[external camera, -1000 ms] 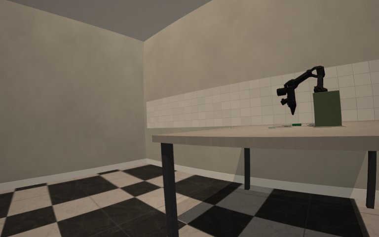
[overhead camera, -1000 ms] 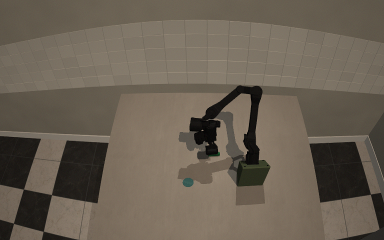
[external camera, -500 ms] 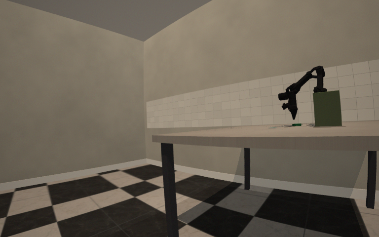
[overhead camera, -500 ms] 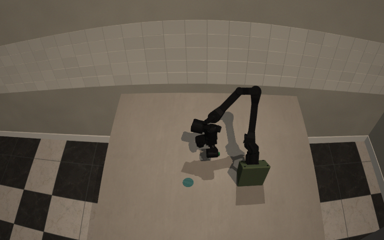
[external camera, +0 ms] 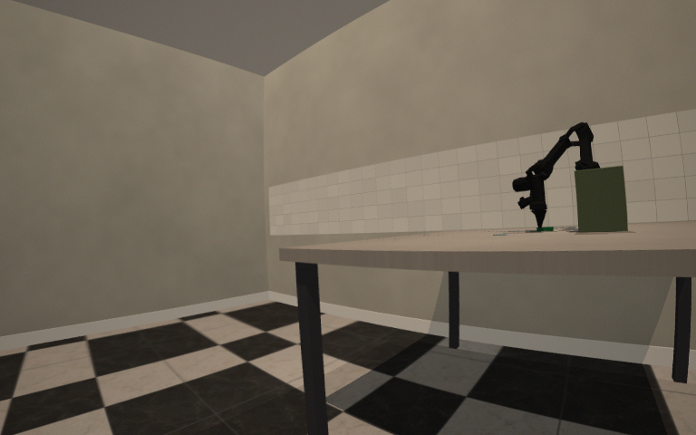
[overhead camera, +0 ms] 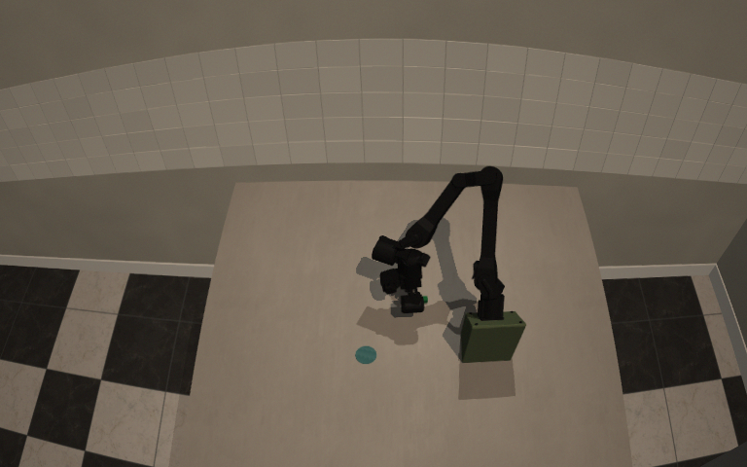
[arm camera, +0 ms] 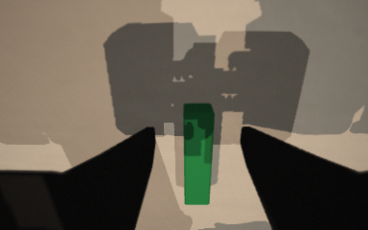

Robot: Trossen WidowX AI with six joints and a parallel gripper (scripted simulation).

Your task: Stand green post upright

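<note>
The green post lies 2 cm behind my hand and 4 cm below it. The rest, counted from my hand: cyan circle 12 cm ahead, 18 cm to the left, 5 cm below.
</note>
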